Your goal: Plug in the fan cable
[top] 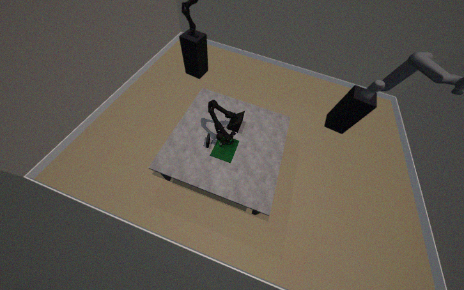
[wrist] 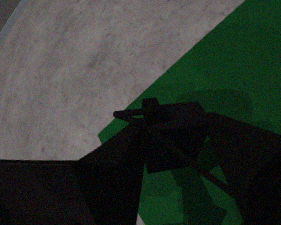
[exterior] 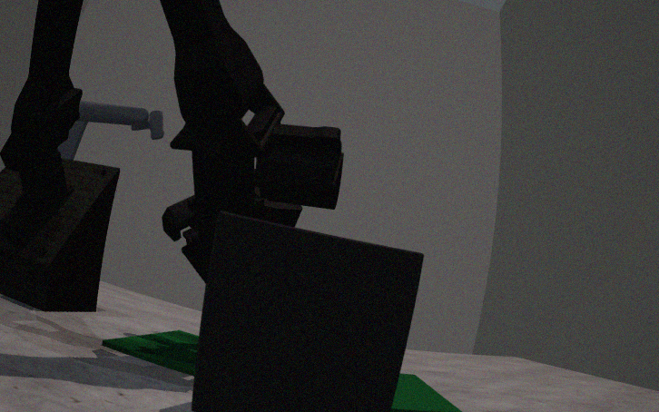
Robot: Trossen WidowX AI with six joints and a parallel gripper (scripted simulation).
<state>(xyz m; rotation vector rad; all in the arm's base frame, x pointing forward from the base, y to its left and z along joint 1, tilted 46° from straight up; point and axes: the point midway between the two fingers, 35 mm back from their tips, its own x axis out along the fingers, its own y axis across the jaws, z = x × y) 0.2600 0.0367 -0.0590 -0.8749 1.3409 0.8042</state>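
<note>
Right now the green board is 80 mm ahead of my gripper tip, 50 mm to the right of it and 70 mm below it. The rest, counted from my gripper tip: fan header: 60 mm ahead, 120 mm to the right, 50 mm below; fan: 110 mm ahead, 240 mm to the right, 10 mm above; dark fan plug: 10 mm behind, 10 mm to the right.
</note>
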